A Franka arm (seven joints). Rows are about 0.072 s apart.
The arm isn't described. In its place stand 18 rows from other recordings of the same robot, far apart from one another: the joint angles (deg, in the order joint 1, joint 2, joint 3, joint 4, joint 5, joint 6, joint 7), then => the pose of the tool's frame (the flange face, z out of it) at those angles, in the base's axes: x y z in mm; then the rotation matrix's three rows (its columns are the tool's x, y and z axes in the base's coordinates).
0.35, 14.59, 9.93, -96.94, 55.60, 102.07, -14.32 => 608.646 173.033 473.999; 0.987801 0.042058 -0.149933; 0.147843 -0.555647 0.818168; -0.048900 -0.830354 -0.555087
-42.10, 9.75, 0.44, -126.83, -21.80, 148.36, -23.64 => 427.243 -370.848 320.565; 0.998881 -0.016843 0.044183; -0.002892 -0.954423 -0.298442; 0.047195 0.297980 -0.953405
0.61, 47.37, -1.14, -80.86, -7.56, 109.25, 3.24 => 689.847 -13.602 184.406; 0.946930 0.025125 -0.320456; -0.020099 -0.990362 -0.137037; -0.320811 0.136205 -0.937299
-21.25, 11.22, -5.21, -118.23, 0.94, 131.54, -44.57 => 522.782 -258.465 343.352; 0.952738 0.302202 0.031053; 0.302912 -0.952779 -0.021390; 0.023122 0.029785 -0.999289
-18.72, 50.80, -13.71, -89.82, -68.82, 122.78, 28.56 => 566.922 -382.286 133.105; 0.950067 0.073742 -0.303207; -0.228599 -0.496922 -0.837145; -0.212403 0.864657 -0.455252
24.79, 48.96, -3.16, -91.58, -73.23, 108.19, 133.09 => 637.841 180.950 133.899; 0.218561 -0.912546 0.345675; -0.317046 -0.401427 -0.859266; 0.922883 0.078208 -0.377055
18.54, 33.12, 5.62, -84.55, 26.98, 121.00, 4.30 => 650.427 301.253 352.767; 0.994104 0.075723 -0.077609; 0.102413 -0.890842 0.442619; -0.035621 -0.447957 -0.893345
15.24, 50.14, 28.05, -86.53, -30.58, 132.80, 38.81 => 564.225 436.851 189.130; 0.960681 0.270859 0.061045; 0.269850 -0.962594 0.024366; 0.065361 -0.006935 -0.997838
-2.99, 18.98, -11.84, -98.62, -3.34, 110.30, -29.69 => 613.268 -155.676 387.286; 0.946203 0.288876 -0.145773; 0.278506 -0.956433 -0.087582; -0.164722 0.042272 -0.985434
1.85, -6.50, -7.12, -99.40, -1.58, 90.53, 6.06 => 514.852 -53.898 608.250; 0.980011 -0.194185 -0.043259; -0.194768 -0.980802 -0.009656; -0.040553 0.017889 -0.999017
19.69, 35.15, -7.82, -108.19, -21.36, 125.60, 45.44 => 588.856 111.779 162.016; 0.950648 -0.263004 -0.164615; -0.308690 -0.855229 -0.416286; -0.031298 0.446556 -0.894208
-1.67, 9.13, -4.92, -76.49, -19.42, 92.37, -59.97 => 600.161 -98.839 654.223; 0.609071 0.789676 0.073786; 0.755851 -0.549754 -0.355612; -0.240254 0.272364 -0.931717
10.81, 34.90, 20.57, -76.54, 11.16, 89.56, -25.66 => 592.937 328.426 375.314; 0.555594 0.683158 -0.473931; 0.819448 -0.546422 0.172997; -0.140782 -0.484478 -0.863401
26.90, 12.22, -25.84, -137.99, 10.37, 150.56, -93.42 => 500.508 0.451 236.641; 0.067810 0.997124 0.033853; 0.997698 -0.067754 -0.002818; -0.000516 0.033966 -0.999423
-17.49, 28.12, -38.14, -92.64, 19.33, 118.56, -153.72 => 443.144 -511.356 394.497; -0.056580 0.997299 0.046830; 0.996462 0.059328 -0.059530; -0.062148 0.043296 -0.997127
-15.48, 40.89, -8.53, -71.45, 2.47, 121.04, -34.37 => 705.534 -279.356 359.664; 0.972944 0.195241 0.123534; 0.209308 -0.971244 -0.113474; 0.097827 0.136260 -0.985831
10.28, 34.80, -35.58, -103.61, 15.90, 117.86, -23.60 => 578.407 -230.240 240.946; 0.957148 -0.139593 -0.253736; -0.143299 -0.989672 0.003915; -0.251662 0.032613 -0.967266
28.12, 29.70, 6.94, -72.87, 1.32, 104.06, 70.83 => 591.884 394.591 461.041; 0.797605 -0.602782 -0.021936; -0.599299 -0.796067 0.084368; -0.068318 -0.054146 -0.996193
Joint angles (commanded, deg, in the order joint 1, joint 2, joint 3, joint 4, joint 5, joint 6, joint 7), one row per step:
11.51, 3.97, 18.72, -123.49, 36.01, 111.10, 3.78
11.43, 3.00, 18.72, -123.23, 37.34, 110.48, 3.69
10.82, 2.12, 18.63, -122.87, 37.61, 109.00, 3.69
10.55, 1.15, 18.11, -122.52, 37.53, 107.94, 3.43
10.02, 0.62, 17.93, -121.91, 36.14, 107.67, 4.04
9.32, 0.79, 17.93, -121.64, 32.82, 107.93, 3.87
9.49, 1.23, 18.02, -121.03, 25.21, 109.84, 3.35
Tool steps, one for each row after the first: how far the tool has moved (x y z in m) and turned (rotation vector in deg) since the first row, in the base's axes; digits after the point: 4 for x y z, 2 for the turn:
-0.0006, 0.0013, 0.0105, 1.22, -0.13, -0.50
0.0004, -0.0028, 0.0198, 1.63, 0.08, -0.61
0.0025, -0.0080, 0.0297, 1.93, -0.42, -0.61
0.0074, -0.0138, 0.0377, 1.02, -1.55, -0.89
0.0131, -0.0224, 0.0364, -1.24, -3.23, 0.25
0.0207, -0.0276, 0.0349, -6.11, -8.23, 4.32

